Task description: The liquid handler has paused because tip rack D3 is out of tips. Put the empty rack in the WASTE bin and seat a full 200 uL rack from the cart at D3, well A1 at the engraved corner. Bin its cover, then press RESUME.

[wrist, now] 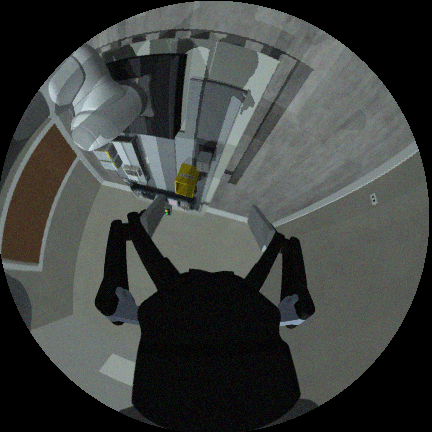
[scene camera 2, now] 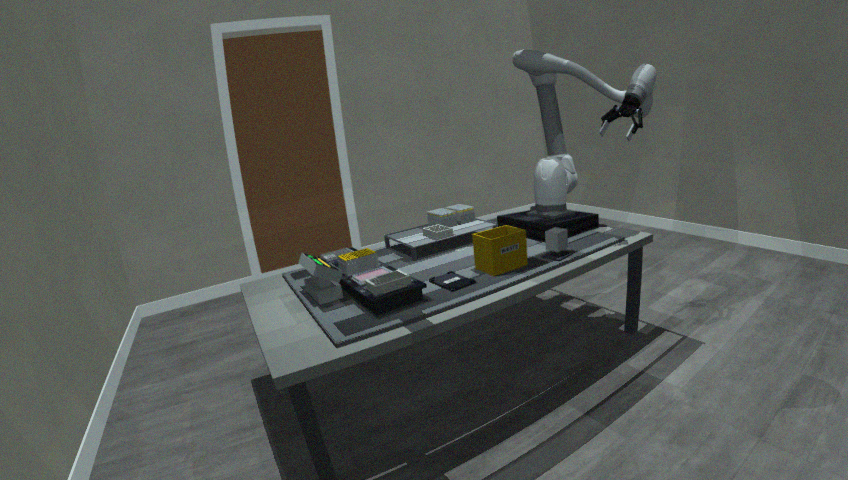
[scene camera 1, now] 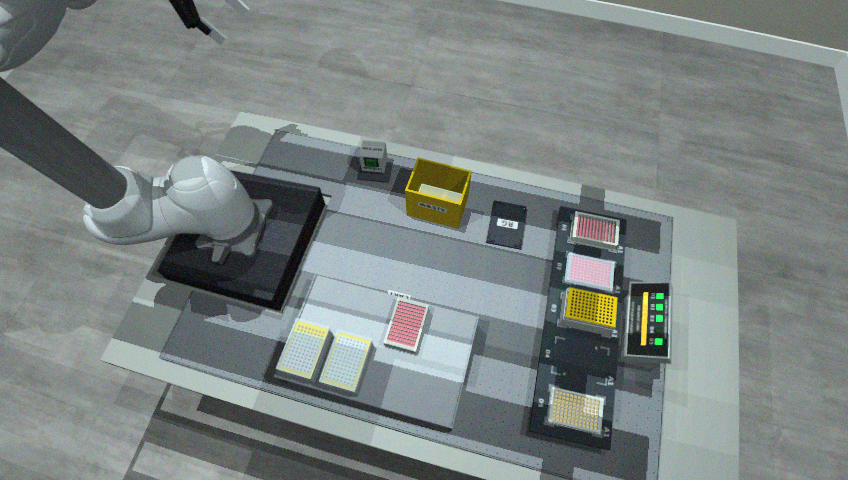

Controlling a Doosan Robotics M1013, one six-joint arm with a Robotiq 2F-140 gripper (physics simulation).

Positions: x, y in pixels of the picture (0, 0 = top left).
Scene:
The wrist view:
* gripper: 207, 208
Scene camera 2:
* gripper: 614, 136
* cart tray: 414, 237
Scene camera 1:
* tan rack: 569, 409
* yellow WASTE bin: 419, 205
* grey box with green face: 375, 166
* cart tray: 427, 385

